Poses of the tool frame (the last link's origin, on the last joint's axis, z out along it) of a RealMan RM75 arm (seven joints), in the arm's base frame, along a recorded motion.
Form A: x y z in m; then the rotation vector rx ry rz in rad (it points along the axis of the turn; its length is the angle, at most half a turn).
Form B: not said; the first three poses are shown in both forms.
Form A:
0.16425, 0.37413, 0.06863, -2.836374, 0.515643, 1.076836
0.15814, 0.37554, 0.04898, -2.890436, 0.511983, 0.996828
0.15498, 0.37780, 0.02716, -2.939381, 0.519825, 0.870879
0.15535, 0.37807, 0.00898, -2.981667, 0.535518, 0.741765
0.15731, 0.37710, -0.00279, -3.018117, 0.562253, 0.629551
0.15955, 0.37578, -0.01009, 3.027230, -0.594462, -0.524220
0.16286, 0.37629, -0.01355, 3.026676, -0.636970, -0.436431
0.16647, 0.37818, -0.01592, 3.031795, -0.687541, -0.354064
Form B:
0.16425, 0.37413, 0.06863, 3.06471, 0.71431, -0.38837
0.15814, 0.37554, 0.04898, 3.05667, 0.65129, -0.37931
0.15498, 0.37780, 0.02716, 3.06670, 0.56422, -0.37179
0.15535, 0.37807, 0.00898, 3.07409, 0.47640, -0.37181
0.15731, 0.37710, -0.00279, 3.07133, 0.39877, -0.38257
0.15955, 0.37578, -0.01009, 3.06169, 0.32759, -0.40102
0.16286, 0.37629, -0.01355, 3.06431, 0.27036, -0.42537
0.16647, 0.37818, -0.01592, 3.07799, 0.21822, -0.45298

